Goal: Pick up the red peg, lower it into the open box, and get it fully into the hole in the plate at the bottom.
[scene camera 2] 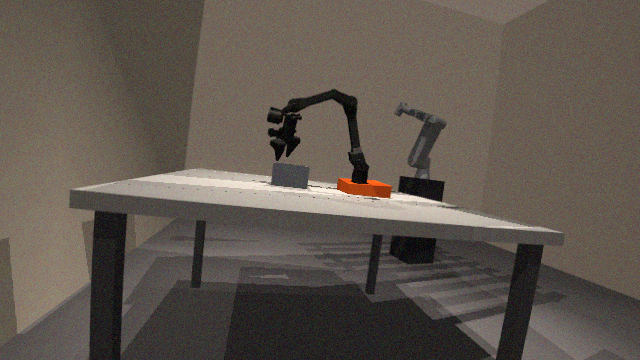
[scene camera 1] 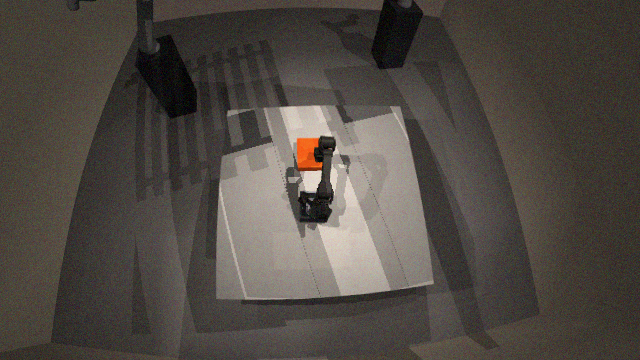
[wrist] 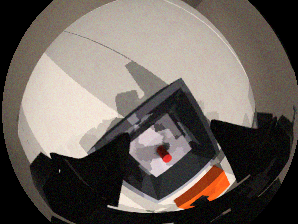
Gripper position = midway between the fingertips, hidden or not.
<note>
In view: the gripper (wrist: 172, 131), a grey box (scene camera 2: 287, 175) and a plate (wrist: 160, 130).
The grey box also shows in the wrist view (wrist: 175, 99). Scene camera 2 misses the plate, which is hidden by the grey box.
</note>
